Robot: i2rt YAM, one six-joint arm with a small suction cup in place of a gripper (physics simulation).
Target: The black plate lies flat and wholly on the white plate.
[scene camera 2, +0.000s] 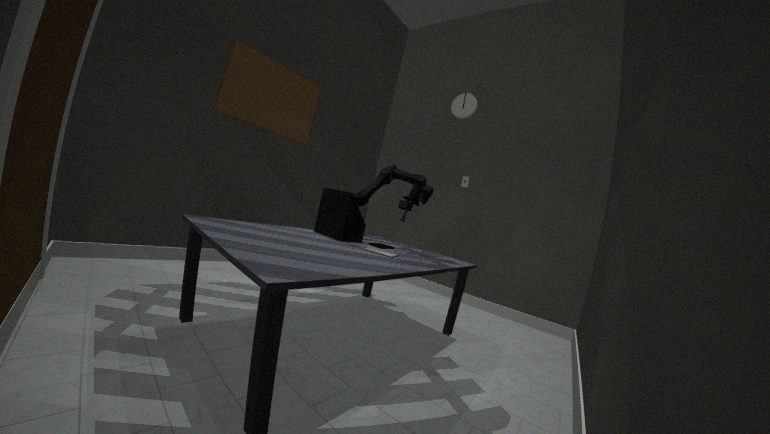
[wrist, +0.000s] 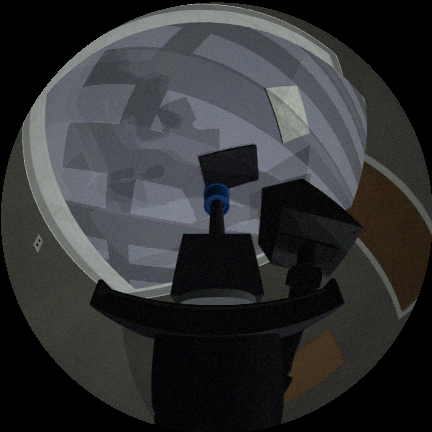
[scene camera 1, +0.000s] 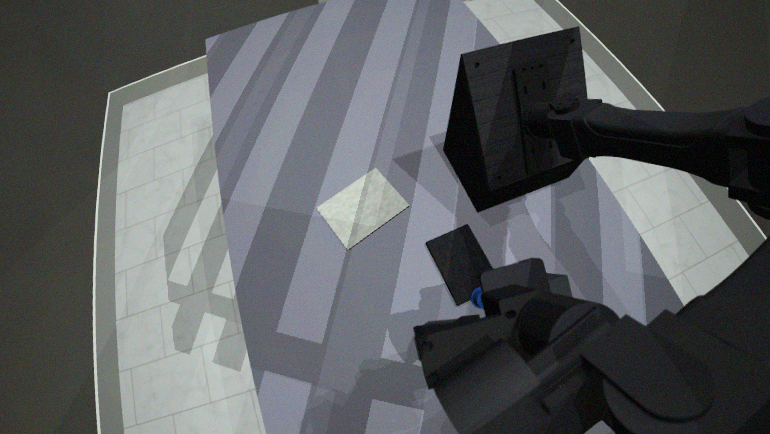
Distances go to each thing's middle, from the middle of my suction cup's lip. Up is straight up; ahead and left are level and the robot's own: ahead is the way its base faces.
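Scene:
Black plate [scene camera 1: 459, 257]: my suction cup is 5 cm past it, 9 cm to the left of it and 19 cm above it. Going by their middles, the black plate is the nearest to my suction cup of the things named here. The white plate [scene camera 1: 363, 207] is 10 cm ahead of my suction cup, 28 cm to the right of it and 19 cm below it.

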